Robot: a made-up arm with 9 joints.
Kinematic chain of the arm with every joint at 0, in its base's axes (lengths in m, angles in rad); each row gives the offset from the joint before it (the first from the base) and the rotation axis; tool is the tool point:
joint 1: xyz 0 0 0.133 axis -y
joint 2: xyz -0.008 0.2 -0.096 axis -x
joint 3: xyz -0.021 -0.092 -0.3 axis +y
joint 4: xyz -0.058 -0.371 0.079 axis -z
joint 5: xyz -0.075 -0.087 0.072 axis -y
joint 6: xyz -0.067 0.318 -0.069 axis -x
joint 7: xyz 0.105 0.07 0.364 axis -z
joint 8: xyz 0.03 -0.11 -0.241 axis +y
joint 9: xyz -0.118 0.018 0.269 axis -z
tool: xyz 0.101 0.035 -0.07
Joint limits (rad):
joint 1: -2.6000..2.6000
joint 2: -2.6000..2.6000
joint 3: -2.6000..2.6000
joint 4: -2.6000..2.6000
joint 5: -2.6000..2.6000
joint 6: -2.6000..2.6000
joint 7: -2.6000..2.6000
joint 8: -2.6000..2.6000
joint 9: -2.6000..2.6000
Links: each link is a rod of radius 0.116 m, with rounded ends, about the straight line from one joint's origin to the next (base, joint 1, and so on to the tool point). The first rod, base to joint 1, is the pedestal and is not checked.
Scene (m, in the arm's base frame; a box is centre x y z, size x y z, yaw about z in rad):
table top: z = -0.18
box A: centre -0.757 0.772 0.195 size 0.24 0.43 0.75 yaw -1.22
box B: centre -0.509 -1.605 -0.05 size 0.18 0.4 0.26 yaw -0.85
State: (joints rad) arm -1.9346 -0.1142 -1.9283 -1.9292 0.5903 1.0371 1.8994 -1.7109 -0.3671
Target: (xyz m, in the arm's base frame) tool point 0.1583 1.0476 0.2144
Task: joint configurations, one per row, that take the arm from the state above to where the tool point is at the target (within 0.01 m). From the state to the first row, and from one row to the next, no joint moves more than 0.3 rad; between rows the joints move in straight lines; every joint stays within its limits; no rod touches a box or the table.
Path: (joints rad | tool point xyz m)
1: -2.1467 -0.3886 -1.6658 -1.8663 0.5274 0.8215 1.9181 -1.5617 -0.3858 | -0.8745 0.0315 0.7136
2: -2.3589 -0.6631 -1.4033 -1.8033 0.4645 0.6059 1.9368 -1.4126 -0.4044 | -0.6094 0.2896 1.0415
3: -2.5710 -0.9375 -1.1408 -1.7404 0.4016 0.3903 1.9555 -1.2634 -0.4231 | -0.1778 0.4795 1.1656
4: -2.5807 -1.1973 -1.2416 -1.7251 0.3657 0.6385 1.9964 -1.5025 -0.4484 | -0.2198 0.7590 0.9721
5: -2.5903 -1.4571 -1.3424 -1.7098 0.3298 0.8866 2.0373 -1.7417 -0.4737 | -0.2203 0.9071 0.7203
6: -2.6000 -1.7169 -1.4432 -1.6946 0.2939 1.1348 2.0783 -1.9808 -0.4990 | -0.1929 0.9376 0.4964
7: -2.4281 -1.9171 -1.4939 -1.5907 0.5896 1.0176 2.0878 -1.6932 -0.4304 | -0.0378 1.0229 0.3057
8: -2.2563 -2.1172 -1.5447 -1.4869 0.8852 0.9005 2.0973 -1.4057 -0.3618 | 0.1583 1.0476 0.2143

